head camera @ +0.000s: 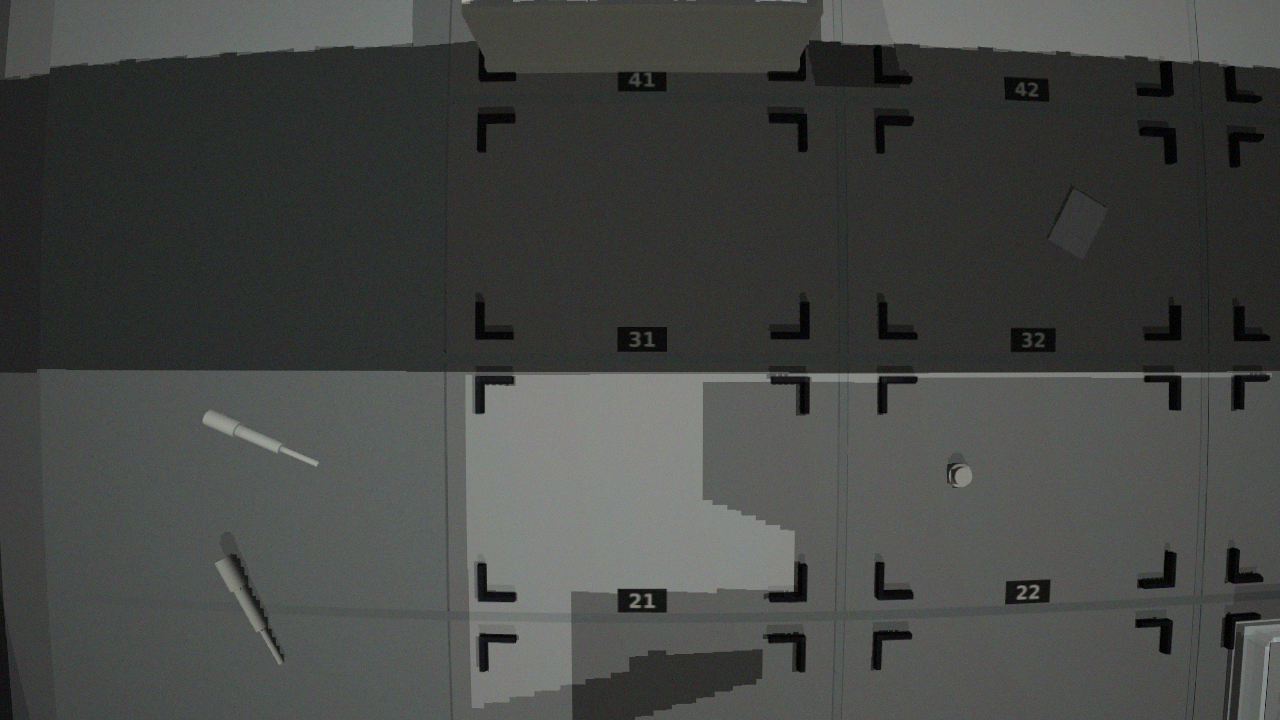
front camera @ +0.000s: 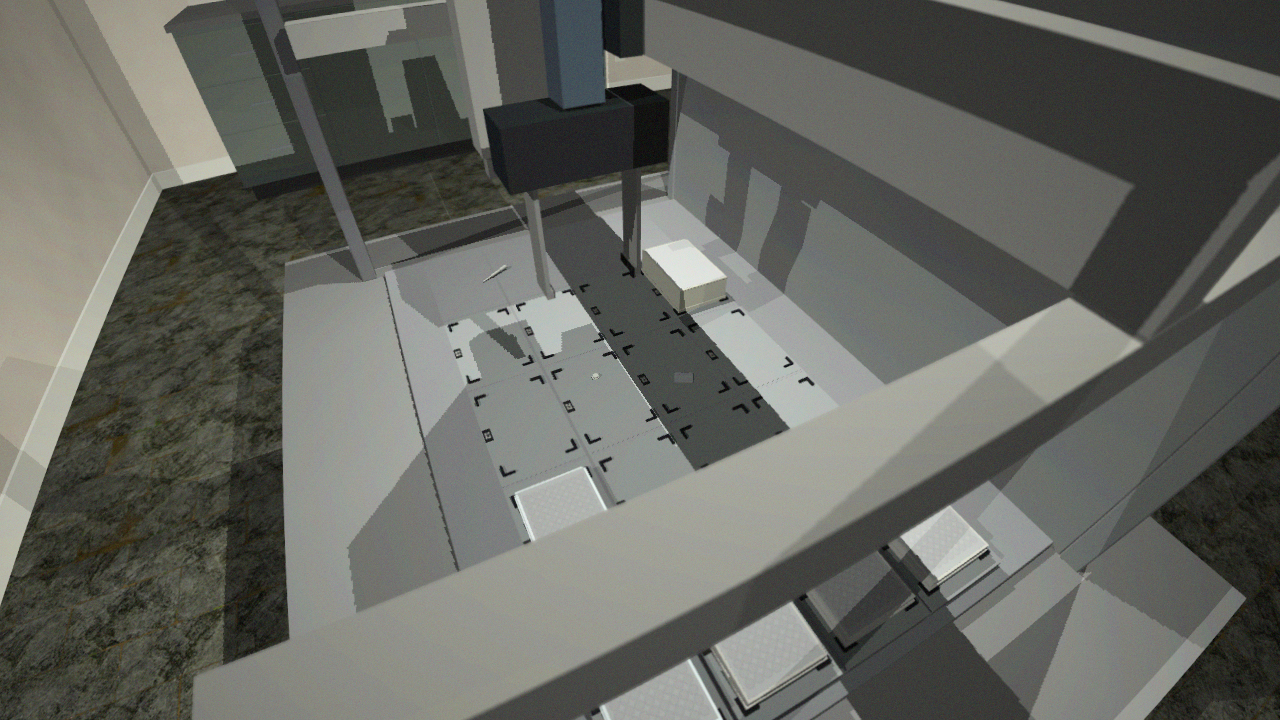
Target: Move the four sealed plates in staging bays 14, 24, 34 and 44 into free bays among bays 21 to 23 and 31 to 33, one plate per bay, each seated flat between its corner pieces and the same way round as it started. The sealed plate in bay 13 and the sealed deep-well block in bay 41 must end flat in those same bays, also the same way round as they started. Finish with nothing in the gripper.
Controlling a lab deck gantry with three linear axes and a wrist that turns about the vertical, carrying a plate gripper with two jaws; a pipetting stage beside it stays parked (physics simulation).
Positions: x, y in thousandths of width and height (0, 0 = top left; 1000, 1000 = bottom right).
Scene:
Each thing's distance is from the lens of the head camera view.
small flat tile (head camera: 844, 303): 0.30 m
thin white stepped tool (head camera: 178, 788): 0.30 m
thin white stepped tool (head camera: 168, 583): 0.29 m

